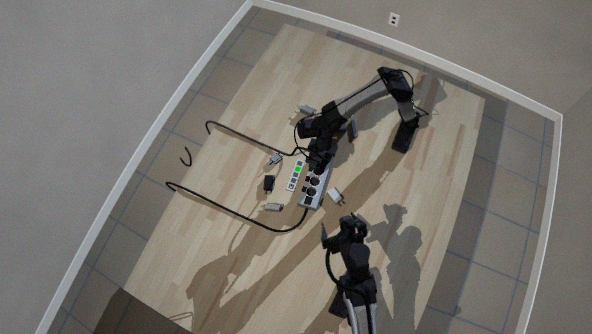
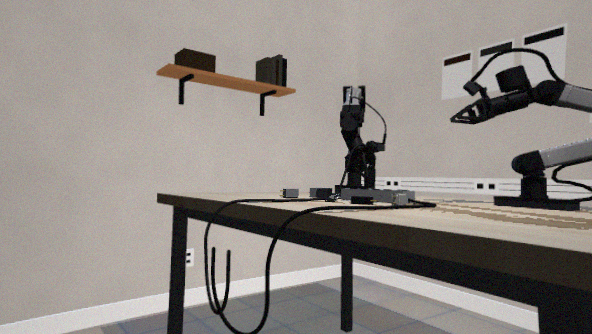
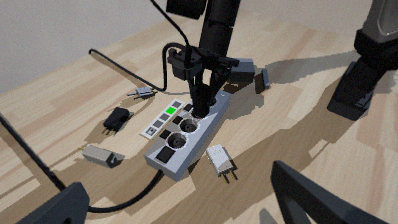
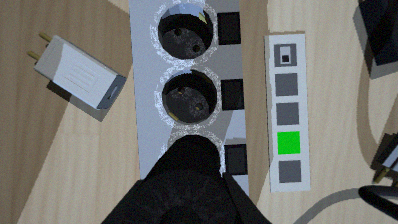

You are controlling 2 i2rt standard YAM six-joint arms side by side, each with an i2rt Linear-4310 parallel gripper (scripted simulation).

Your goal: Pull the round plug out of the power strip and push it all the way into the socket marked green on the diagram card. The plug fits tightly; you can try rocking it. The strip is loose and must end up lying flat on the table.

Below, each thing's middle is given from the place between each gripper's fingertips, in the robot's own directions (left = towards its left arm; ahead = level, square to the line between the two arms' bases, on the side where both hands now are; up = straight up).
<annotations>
My right gripper is now 9 cm short of the diagram card (image 4: 285,55), 8 cm above it and 4 cm to the right of it.
Right now the diagram card is 23 cm ahead of my left hand (image 2: 453,118), 19 cm to the right of it and 28 cm below it.
</annotations>
